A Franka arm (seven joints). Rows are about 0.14 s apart.
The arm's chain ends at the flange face. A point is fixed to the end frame.
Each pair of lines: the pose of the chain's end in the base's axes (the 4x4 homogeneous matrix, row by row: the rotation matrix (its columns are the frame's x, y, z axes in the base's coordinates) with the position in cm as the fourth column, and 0 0 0 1 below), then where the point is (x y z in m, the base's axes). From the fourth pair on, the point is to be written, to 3 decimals.
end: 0.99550 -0.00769 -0.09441 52.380; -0.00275 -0.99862 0.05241 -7.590; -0.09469 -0.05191 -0.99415 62.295; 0 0 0 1
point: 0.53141 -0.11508 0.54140
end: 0.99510 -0.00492 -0.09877 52.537; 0.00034 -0.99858 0.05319 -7.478; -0.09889 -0.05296 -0.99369 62.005; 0 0 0 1
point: 0.53275 -0.11385 0.53843
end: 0.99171 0.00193 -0.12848 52.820; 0.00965 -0.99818 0.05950 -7.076; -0.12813 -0.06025 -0.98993 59.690; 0 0 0 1
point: 0.53350 -0.10917 0.51481
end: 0.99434 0.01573 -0.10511 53.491; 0.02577 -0.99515 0.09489 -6.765; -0.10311 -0.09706 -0.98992 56.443; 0 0 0 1
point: 0.543 -0.103 0.481
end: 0.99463 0.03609 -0.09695 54.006; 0.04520 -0.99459 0.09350 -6.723; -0.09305 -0.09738 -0.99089 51.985; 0 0 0 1
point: 0.549 -0.102 0.437
